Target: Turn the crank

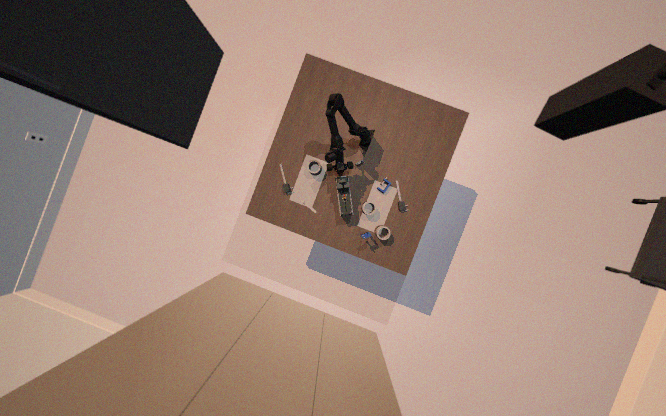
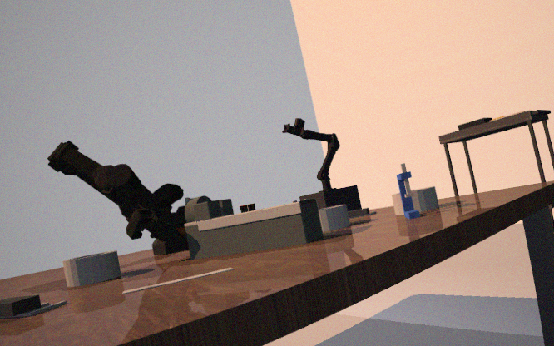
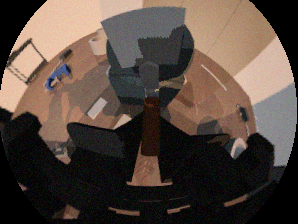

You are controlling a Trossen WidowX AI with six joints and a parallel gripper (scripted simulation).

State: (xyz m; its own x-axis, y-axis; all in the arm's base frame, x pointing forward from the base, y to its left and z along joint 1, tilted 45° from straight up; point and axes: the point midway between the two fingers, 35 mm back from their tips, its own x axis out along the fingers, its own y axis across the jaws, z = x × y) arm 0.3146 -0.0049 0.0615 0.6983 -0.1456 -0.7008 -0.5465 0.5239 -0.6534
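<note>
The crank handle is 2 cm behind my gripper tip, 1 cm to the right of it and 3 cm above it. The rest, counted from my gripper tip: red pointer: 12 cm ahead, 9 cm to the left, 5 cm above; thin white rod: 31 cm ahead, 11 cm to the right, 3 cm below.
</note>
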